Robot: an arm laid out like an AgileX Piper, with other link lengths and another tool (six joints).
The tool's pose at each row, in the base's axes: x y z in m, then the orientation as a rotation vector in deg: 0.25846, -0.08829, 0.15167, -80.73, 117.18, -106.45; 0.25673, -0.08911, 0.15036, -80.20, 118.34, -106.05; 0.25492, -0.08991, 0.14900, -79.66, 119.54, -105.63; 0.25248, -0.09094, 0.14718, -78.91, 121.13, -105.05; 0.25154, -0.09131, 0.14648, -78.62, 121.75, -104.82; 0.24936, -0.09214, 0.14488, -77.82, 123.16, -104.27; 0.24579, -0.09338, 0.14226, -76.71, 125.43, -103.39; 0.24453, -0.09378, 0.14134, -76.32, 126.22, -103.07; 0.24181, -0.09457, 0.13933, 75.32, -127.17, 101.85; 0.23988, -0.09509, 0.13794, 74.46, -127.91, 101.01; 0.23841, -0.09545, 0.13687, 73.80, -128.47, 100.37; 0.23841, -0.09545, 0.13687, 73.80, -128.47, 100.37; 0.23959, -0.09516, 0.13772, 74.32, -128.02, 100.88
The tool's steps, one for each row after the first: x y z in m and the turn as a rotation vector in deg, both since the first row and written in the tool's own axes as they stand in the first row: 0.00085, 0.00216, 0.00002, -0.74, 0.29, 0.40; 0.00170, 0.00440, -0.00002, -1.51, 0.59, 0.80; 0.00283, 0.00741, -0.00010, -2.53, 0.99, 1.35; 0.00325, 0.00856, -0.00015, -2.93, 1.14, 1.56; 0.00422, 0.01122, -0.00031, -3.82, 1.50, 2.14; 0.00573, 0.01555, -0.00065, -5.30, 2.08, 2.92; 0.00624, 0.01707, -0.00080, -5.82, 2.28, 3.19; 0.00729, 0.02036, -0.00117, -6.95, 2.69, 3.57; 0.00803, 0.02266, -0.00148, -7.73, 3.00, 3.99; 0.00856, 0.02441, -0.00174, -8.33, 3.23, 4.30; 0.00856, 0.02441, -0.00174, -8.33, 3.23, 4.30; 0.00813, 0.02301, -0.00153, -7.85, 3.05, 4.05
